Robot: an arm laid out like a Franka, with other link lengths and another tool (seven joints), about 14 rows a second.
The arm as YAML. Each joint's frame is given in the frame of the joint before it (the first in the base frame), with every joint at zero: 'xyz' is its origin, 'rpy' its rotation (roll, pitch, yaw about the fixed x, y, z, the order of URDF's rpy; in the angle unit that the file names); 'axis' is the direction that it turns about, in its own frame. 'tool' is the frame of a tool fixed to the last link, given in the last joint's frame.
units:
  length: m
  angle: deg
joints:
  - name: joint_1
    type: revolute
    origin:
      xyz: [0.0, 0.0, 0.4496]
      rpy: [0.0, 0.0, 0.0]
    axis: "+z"
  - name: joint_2
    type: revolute
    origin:
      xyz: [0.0, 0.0, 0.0]
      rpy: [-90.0, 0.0, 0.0]
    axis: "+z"
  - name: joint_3
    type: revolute
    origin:
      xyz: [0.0, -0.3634, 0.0]
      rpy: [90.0, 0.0, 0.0]
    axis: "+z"
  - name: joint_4
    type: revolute
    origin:
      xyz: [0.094, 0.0, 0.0]
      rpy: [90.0, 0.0, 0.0]
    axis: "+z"
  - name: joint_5
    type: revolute
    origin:
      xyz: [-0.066, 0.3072, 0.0]
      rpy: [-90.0, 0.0, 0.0]
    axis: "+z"
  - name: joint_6
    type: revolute
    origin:
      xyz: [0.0, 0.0, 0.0]
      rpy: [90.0, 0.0, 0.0]
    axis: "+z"
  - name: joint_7
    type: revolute
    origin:
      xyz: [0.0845, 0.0, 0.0]
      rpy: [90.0, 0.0, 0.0]
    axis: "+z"
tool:
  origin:
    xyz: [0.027, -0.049, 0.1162]
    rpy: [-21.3, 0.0, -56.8]
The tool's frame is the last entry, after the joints.
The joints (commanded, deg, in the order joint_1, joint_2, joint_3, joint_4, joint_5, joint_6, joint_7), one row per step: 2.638, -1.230, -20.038, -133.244, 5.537, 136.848, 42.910; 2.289, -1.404, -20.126, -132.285, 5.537, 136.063, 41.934; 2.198, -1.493, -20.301, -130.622, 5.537, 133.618, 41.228; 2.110, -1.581, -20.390, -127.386, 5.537, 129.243, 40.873; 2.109, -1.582, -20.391, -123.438, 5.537, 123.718, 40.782; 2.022, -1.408, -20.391, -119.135, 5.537, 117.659, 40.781; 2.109, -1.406, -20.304, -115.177, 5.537, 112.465, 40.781; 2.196, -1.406, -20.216, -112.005, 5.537, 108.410, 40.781; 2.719, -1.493, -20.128, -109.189, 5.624, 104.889, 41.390; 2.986, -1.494, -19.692, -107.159, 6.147, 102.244, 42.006
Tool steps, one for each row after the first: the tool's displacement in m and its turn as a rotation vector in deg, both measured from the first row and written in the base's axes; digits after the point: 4 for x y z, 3 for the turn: 0.0015, -0.0035, 0.0066, -0.100, -0.402, 0.588; 0.0036, -0.0053, 0.0135, 0.221, 0.159, 1.210; 0.0085, -0.0071, 0.0275, 0.795, 1.025, 1.730; 0.0137, -0.0071, 0.0439, 1.572, 2.386, 2.273; 0.0179, -0.0074, 0.0607, 2.408, 4.094, 2.703; 0.0211, -0.0054, 0.0790, 2.995, 5.174, 3.336; 0.0229, -0.0032, 0.0942, 3.399, 5.948, 3.878; 0.0247, 0.0025, 0.1087, 3.792, 6.518, 4.188; 0.0263, 0.0097, 0.1187, 4.503, 6.976, 4.418
